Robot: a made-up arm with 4 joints. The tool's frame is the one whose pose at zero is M. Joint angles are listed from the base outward.
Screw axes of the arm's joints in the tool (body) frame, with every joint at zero. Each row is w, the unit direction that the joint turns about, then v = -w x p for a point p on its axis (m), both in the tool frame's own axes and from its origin. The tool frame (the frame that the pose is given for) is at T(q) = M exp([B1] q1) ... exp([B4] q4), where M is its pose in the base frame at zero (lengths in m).
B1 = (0, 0, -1, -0.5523, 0.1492, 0)
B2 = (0, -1, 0, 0.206, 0, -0.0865)
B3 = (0, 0, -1, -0.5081, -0.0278, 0)
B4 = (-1, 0, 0, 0, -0.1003, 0.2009)
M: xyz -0.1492 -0.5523 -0.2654 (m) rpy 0 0 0 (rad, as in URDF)
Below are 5 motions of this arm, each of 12 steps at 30 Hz.
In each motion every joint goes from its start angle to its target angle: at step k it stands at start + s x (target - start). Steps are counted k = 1, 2, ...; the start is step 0. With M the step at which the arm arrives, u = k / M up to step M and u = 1 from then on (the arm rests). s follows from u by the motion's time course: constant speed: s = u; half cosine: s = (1 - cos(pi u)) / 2; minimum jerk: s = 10 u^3 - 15 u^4 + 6 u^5.
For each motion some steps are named. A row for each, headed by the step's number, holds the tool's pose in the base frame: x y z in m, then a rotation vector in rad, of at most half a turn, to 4 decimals.
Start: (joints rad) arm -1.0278 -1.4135 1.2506 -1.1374
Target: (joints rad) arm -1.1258 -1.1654 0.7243 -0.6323
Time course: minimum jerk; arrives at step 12
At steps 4, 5, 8, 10, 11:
4: -0.0558 -0.5075 0.2608 -0.2108 0.4749 -0.3525
5: -0.0296 -0.5296 0.2485 -0.2304 0.5363 -0.2858
8: 0.0704 -0.5849 0.1913 -0.3004 0.6996 -0.0276
10: 0.1147 -0.5972 0.1621 -0.3301 0.7465 0.0892
11: 0.1226 -0.5987 0.1566 -0.3354 0.7536 0.1103

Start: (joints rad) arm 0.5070 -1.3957 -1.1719 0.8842
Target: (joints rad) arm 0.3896 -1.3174 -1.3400 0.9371
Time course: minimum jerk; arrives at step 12
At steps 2, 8, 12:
2: -0.1127 -0.1828 -0.4252 0.2549 0.5833 0.8672
8: -0.0406 -0.1471 -0.4332 0.2164 0.4437 1.0200
12: -0.0220 -0.1349 -0.4335 0.2074 0.4040 1.0624

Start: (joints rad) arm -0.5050 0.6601 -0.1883 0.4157
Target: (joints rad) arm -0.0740 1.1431 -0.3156 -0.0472
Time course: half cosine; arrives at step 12
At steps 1, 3, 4, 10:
1: 0.2863 -0.4826 -0.1437 -0.2728 -0.7957 0.5134
3: 0.2758 -0.4862 -0.1427 -0.2334 -0.8361 0.4832
4: 0.2674 -0.4888 -0.1405 -0.2053 -0.8698 0.4615
10: 0.2062 -0.5000 -0.0938 -0.0996 -1.1089 0.3756

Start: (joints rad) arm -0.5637 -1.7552 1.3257 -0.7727
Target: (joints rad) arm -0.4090 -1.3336 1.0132 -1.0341
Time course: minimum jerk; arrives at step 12
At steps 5, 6, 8, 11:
5: -0.2267 -0.3507 0.3965 -0.4799 0.6913 -0.8814
6: -0.2561 -0.3702 0.3600 -0.3556 0.6783 -0.8946
8: -0.3064 -0.3963 0.2849 -0.1233 0.6449 -0.9110
11: -0.3364 -0.4065 0.2284 0.0380 0.6150 -0.9154

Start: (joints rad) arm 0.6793 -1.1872 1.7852 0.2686
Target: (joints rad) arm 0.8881 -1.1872 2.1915 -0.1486
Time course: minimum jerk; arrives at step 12
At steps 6, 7, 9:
6: -0.2315 0.4266 0.4200 -0.9269 1.3995 -2.3096
7: -0.2020 0.4561 0.3987 -0.9487 1.3322 -2.4098
9: -0.1533 0.4955 0.3613 -0.9977 1.2157 -2.5574

